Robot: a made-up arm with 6 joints. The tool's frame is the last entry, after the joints.
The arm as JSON. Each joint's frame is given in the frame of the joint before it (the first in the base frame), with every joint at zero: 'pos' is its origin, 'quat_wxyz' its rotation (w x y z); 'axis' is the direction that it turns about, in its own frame. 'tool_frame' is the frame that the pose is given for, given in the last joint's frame.
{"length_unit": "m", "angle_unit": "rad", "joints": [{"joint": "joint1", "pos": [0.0, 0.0, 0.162], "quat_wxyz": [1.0, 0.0, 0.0, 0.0], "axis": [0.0, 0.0, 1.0]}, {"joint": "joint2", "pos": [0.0, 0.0, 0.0], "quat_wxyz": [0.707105, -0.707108, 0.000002, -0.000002], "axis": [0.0, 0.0, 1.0]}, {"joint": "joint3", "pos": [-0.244, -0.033, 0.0], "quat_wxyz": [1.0, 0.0, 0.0, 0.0], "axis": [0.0, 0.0, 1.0]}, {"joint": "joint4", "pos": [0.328, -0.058, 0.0], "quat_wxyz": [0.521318, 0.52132, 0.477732, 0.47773], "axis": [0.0, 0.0, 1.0]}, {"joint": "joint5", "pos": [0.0, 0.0, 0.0], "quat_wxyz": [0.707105, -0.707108, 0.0, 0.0], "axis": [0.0, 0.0, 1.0]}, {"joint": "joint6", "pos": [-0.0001, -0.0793, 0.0], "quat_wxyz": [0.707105, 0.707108, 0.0, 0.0], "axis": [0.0, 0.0, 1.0]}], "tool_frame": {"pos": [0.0, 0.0, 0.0], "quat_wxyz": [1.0, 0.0, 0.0, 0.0]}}
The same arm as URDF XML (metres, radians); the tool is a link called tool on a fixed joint. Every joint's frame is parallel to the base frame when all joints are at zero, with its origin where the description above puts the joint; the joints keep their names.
<robot name="arm">
  <joint name="tool_joint" type="fixed">
    <parent link="link6"/>
    <child link="tool"/>
    <origin xyz="0 0 0" rpy="0 1.4836 -0.0001"/>
  </joint>
  <joint name="joint6" type="continuous">
    <parent link="link5"/>
    <child link="link6"/>
    <origin xyz="0.079 0 0.007"/>
    <axis xyz="0.9962 0 0.0871"/>
  </joint>
  <joint name="joint5" type="continuous">
    <parent link="link4"/>
    <child link="link5"/>
    <origin xyz="0 0 0"/>
    <axis xyz="0 1 0"/>
  </joint>
  <joint name="joint4" type="continuous">
    <parent link="link3"/>
    <child link="link4"/>
    <origin xyz="0.328 0 0.058"/>
    <axis xyz="0.9962 0 0.0871"/>
  </joint>
  <joint name="joint3" type="continuous">
    <parent link="link2"/>
    <child link="link3"/>
    <origin xyz="-0.244 0 0.033"/>
    <axis xyz="0 1 0"/>
  </joint>
  <joint name="joint2" type="continuous">
    <parent link="link1"/>
    <child link="link2"/>
    <origin xyz="0 0 0"/>
    <axis xyz="0 1 0"/>
  </joint>
  <joint name="joint1" type="continuous">
    <parent link="base"/>
    <child link="link1"/>
    <origin xyz="0 0 0.162"/>
    <axis xyz="0 0 1"/>
  </joint>
  <link name="base"/>
  <link name="link1"/>
  <link name="link2"/>
  <link name="link3"/>
  <link name="link4"/>
  <link name="link5"/>
  <link name="link6"/>
  <link name="tool"/>
</robot>

